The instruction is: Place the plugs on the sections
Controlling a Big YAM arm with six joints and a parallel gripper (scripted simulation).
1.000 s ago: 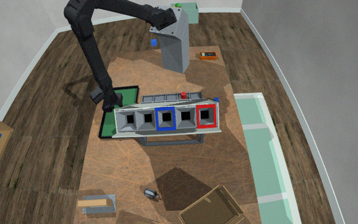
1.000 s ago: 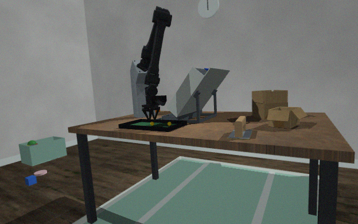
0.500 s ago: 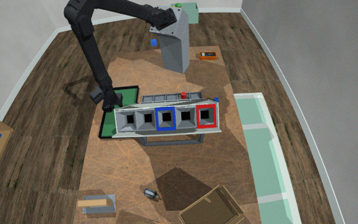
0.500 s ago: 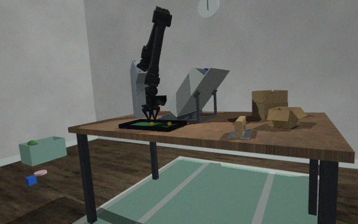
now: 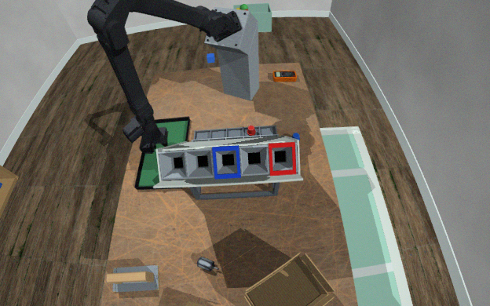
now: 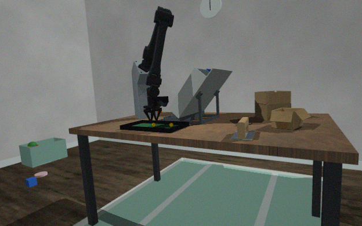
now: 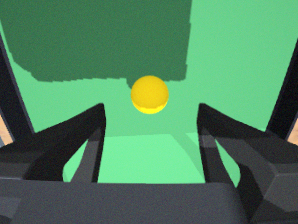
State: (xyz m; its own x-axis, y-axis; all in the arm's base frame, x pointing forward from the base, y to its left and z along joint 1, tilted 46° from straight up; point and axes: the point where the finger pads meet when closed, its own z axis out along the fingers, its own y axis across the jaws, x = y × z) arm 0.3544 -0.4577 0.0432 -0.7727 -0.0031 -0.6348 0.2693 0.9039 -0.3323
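Now: hand 4 cm above the green marble tray. Also, from my hand: small tool 55 cm ahead, 5 cm to the left, 3 cm below; then cover 22 cm ahead, 27 cm to the left, 16 cm above; then red plug 7 cm ahead, 41 cm to the left, 2 cm below.
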